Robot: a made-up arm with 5 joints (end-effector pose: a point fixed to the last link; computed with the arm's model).
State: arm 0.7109 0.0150 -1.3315 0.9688 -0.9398
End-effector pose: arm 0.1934 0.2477 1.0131 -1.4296 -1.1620 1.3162
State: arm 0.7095 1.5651 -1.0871 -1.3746 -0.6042
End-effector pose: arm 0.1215 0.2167 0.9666 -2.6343 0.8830 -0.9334
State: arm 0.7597 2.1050 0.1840 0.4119 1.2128
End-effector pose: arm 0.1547 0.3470 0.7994 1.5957 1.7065 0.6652
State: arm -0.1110 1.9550 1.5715 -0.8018 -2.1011
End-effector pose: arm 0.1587 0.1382 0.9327 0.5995 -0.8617 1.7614
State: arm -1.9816 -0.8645 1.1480 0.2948 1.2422
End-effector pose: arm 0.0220 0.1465 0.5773 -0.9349 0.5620 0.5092
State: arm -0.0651 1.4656 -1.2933 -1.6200 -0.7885
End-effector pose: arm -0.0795 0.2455 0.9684 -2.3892 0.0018 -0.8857
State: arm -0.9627 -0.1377 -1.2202 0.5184 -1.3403
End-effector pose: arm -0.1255 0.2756 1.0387 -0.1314 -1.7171 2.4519
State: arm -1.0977 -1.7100 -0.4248 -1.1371 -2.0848
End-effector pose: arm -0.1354 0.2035 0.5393 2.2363 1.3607 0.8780
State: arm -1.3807 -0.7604 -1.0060 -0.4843 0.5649
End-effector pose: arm 0.0152 0.2391 0.8611 -0.8285 -1.3964 0.8596
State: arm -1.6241 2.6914 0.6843 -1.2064 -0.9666
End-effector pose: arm -0.2185 0.0278 0.9685 -0.8952 -2.2009 1.3156
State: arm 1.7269 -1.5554 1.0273 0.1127 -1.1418
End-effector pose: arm 0.1072 -0.0612 0.4407 -0.8193 1.8754 2.1049
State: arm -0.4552 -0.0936 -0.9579 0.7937 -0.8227
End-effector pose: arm -0.0331 0.2068 1.0839 -0.4309 -2.1467 1.3586
